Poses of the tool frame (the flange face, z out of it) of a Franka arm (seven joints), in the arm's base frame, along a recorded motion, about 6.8 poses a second.
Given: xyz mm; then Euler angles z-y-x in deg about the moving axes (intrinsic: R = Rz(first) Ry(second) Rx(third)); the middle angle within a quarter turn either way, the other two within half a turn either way.
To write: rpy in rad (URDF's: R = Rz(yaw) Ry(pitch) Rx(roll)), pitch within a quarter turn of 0, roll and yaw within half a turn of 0; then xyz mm. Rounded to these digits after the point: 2 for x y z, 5 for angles.
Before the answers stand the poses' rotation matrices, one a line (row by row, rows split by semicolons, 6 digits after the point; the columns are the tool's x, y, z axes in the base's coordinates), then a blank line. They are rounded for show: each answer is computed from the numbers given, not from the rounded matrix.
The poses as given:
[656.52 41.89 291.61 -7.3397 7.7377 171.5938]
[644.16 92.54 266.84 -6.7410 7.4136 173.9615]
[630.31 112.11 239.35 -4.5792 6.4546 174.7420]
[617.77 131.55 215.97 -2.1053 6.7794 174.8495]
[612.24 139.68 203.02 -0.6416 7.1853 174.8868]
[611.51 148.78 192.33 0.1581 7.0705 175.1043]
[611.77 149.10 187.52 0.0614 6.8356 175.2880]
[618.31 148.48 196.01 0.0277 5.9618 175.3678]
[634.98 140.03 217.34 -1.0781 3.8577 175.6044]
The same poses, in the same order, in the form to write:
0.982776 -0.106858 -0.150776; -0.126589 -0.983665 -0.127977; -0.134638 0.144859 -0.980249
0.984785 -0.103250 -0.139776; -0.116400 -0.989170 -0.089408; -0.129031 0.104317 -0.986138
0.990489 -0.069232 -0.118902; -0.079331 -0.993436 -0.082411; -0.112416 0.091060 -0.989480
0.992338 -0.025998 -0.120789; -0.036479 -0.995679 -0.085392; -0.118047 0.089144 -0.988999
0.992085 -0.000006 -0.125571; -0.011110 -0.996083 -0.087723; -0.125079 0.088424 -0.988199
0.992392 0.013254 -0.122406; 0.002738 -0.996319 -0.085680; -0.123091 0.084693 -0.988775
0.992891 0.010845 -0.118531; 0.001064 -0.996609 -0.082274; -0.119021 0.081563 -0.989536
0.994591 0.008870 -0.103487; 0.000481 -0.996729 -0.080809; -0.103865 0.080322 -0.991343
0.997558 -0.013604 -0.068511; -0.018773 -0.996979 -0.075367; -0.067279 0.076469 -0.994800

[2.99488 0.13505 -0.12810 656.52 41.89 291.61]
[3.03620 0.12939 -0.11765 644.16 92.54 266.84]
[3.04982 0.11265 -0.07992 630.31 112.11 239.35]
[3.05170 0.11832 -0.03674 617.77 131.55 215.97]
[3.05235 0.12541 -0.01120 612.24 139.68 203.02]
[3.05615 0.12340 0.00276 611.51 148.78 192.33]
[3.05935 0.11930 0.00107 611.77 149.10 187.52]
[3.06075 0.10405 0.00048 618.31 148.48 196.01]
[3.06487 0.06733 -0.01882 634.98 140.03 217.34]

